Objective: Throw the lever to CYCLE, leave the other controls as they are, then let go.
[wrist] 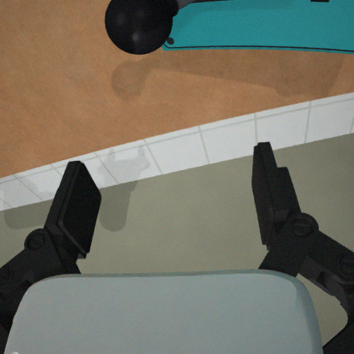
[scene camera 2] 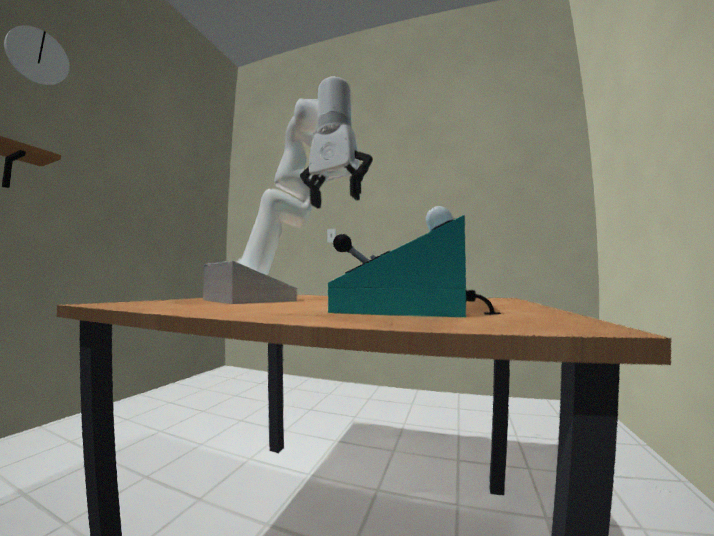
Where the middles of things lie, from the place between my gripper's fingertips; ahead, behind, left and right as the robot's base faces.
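I look at the teal console (scene camera 2: 426,277), and it is 200 mm to the left of my hand. The console is also 180 mm ahead of my hand, and 120 mm below it.
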